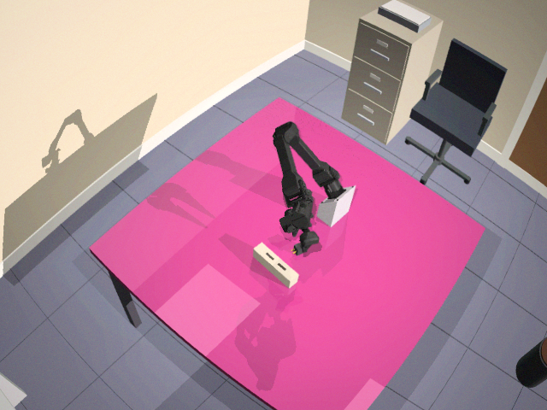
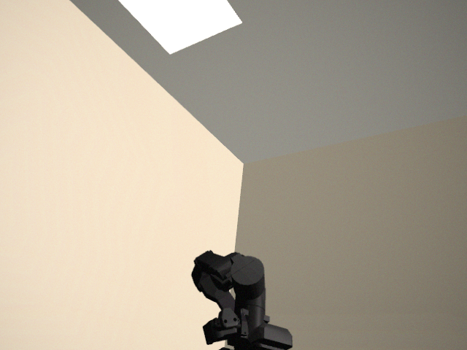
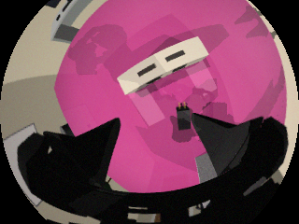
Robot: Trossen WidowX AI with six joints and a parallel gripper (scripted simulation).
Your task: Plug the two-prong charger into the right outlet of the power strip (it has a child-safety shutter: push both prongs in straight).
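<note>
My gripper tip is 11 cm above the dark grey charger, 4 cm past it and 3 cm to the left of it.
</note>
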